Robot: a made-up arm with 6 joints.
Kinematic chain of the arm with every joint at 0, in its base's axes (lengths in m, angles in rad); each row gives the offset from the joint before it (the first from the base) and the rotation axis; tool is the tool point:
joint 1: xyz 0 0 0.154 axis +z
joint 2: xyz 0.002 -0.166 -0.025 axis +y
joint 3: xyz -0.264 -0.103 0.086 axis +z
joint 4: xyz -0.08 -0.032 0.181 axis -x
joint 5: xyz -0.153 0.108 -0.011 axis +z
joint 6: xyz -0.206 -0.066 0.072 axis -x
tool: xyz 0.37 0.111 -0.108
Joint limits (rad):
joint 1: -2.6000..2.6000
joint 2: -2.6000..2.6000
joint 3: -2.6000..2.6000
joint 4: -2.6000..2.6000
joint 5: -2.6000..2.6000
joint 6: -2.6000..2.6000
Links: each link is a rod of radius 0.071 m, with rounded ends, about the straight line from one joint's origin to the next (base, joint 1, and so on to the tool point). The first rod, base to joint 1, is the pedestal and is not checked.
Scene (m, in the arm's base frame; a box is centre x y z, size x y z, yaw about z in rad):
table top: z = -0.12
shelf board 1: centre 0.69 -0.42 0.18 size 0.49 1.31 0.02 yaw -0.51
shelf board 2: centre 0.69 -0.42 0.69 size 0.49 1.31 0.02 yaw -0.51
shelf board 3: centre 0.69 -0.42 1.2 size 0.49 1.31 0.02 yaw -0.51
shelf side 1: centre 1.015 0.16 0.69 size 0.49 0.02 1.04 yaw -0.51
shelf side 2: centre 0.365 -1 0.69 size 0.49 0.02 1.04 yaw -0.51
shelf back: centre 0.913 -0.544 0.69 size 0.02 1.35 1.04 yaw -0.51
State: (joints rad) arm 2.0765 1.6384 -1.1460 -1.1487 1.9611 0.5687
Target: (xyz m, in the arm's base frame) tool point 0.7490 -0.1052 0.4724
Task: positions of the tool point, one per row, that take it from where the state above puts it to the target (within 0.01 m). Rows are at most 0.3 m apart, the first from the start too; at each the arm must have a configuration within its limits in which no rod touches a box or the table.
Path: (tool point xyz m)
1: -0.1563 0.5093 0.3702
2: 0.0072 0.5694 0.4125
3: 0.2014 0.5719 0.4473
4: 0.4025 0.5024 0.4723
5: 0.5807 0.3576 0.4855
6: 0.7047 0.1473 0.4857
7: 0.7490 -0.1052 0.4724

